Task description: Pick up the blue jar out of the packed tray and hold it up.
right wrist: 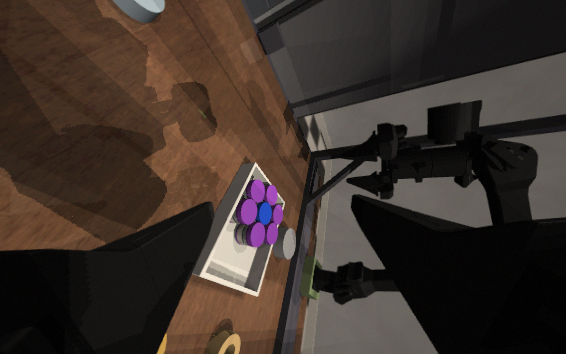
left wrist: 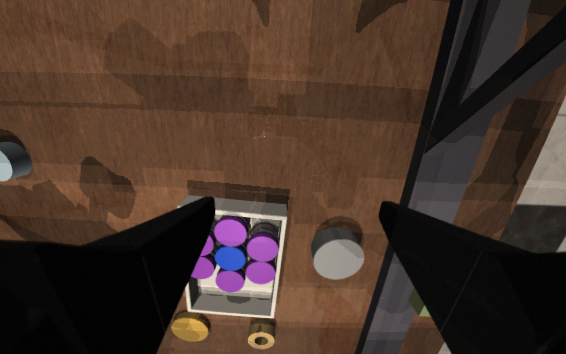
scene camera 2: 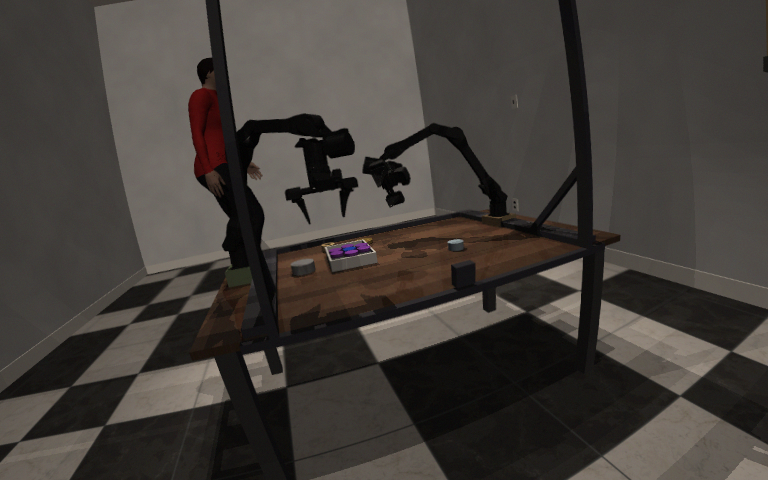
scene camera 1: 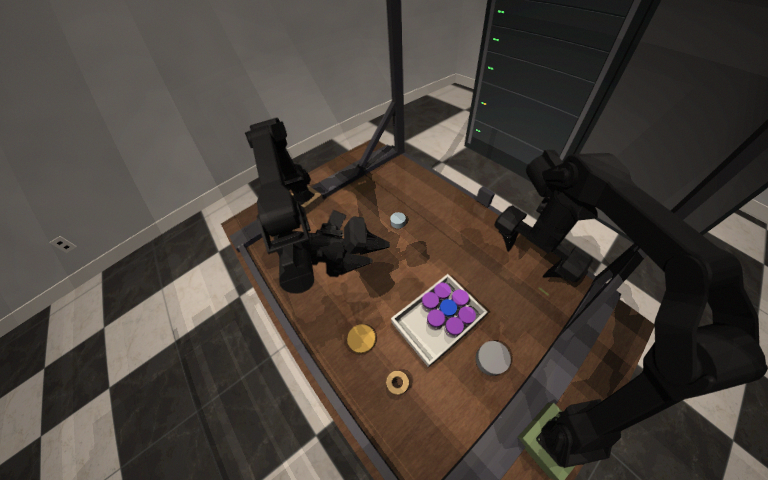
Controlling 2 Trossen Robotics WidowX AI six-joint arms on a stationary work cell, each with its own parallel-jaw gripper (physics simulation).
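Frame: origin at the left arm's base, x ahead, y left, z up, level; centimetres.
Seen in the pictures: left gripper, fingertip midpoint: (right wrist: 343, 169) (left wrist: 298, 207) (scene camera 2: 326, 220) (scene camera 1: 526, 262); right gripper, fingertip midpoint: (right wrist: 283, 204) (scene camera 2: 384, 197) (scene camera 1: 380, 253); left arm's base at its link origin: (right wrist: 316, 278) (scene camera 2: 242, 265) (scene camera 1: 557, 440); right arm's base at its link origin: (scene camera 2: 498, 214) (scene camera 1: 302, 196).
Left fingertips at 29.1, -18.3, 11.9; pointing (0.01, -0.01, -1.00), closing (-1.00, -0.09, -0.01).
Observation:
Pixels of each thing's top centre, then the offset from my left fingertips to it, as dx, dy, dz.
- blue jar at its top centre: (left wrist: 230, 259) (right wrist: 265, 213) (scene camera 1: 448, 307) (scene camera 2: 349, 248) +6.0, +15.8, -12.5
- white tray at its top centre: (left wrist: 231, 270) (right wrist: 256, 227) (scene camera 1: 439, 315) (scene camera 2: 348, 249) +5.9, +18.7, -13.4
- grey cylinder at its top centre: (left wrist: 338, 260) (scene camera 1: 494, 357) (right wrist: 290, 243) (scene camera 2: 302, 262) -9.5, +15.3, -13.9
- yellow disc at its top centre: (left wrist: 189, 330) (scene camera 1: 361, 338) +13.8, +37.3, -15.7
- tan ring at its top centre: (left wrist: 261, 341) (scene camera 1: 397, 382) +0.0, +36.3, -14.4
- small pale blue cylinder at its top centre: (scene camera 2: 455, 241) (scene camera 1: 397, 218) +38.6, +6.8, -14.5
The blue jar (scene camera 1: 448, 307) (scene camera 2: 348, 249) (left wrist: 230, 258) (right wrist: 265, 213) stands in the white tray (scene camera 1: 421, 331) (scene camera 2: 352, 261) (left wrist: 250, 206) (right wrist: 235, 256), closely ringed by several purple-lidded jars (scene camera 1: 454, 326) (left wrist: 230, 231) (right wrist: 248, 212). Its lid shows; its sides are mostly hidden. My left gripper (scene camera 1: 527, 262) (scene camera 2: 326, 219) (left wrist: 298, 207) is open and empty, pointing down well above the table. In the left wrist view, its finger covers part of the tray's left side. My right gripper (scene camera 1: 380, 253) (right wrist: 283, 204) is open and empty, raised above the table and away from the tray.
A grey cylinder (scene camera 1: 493, 357) (scene camera 2: 303, 267) (left wrist: 338, 257) stands beside the tray. A yellow disc (scene camera 1: 361, 338) (left wrist: 190, 327) and a tan ring (scene camera 1: 389, 375) lie on its other side. A small pale blue cylinder (scene camera 1: 398, 219) (scene camera 2: 455, 245) stands farther off. Dark frame posts (scene camera 2: 577, 118) rise at the table's edges.

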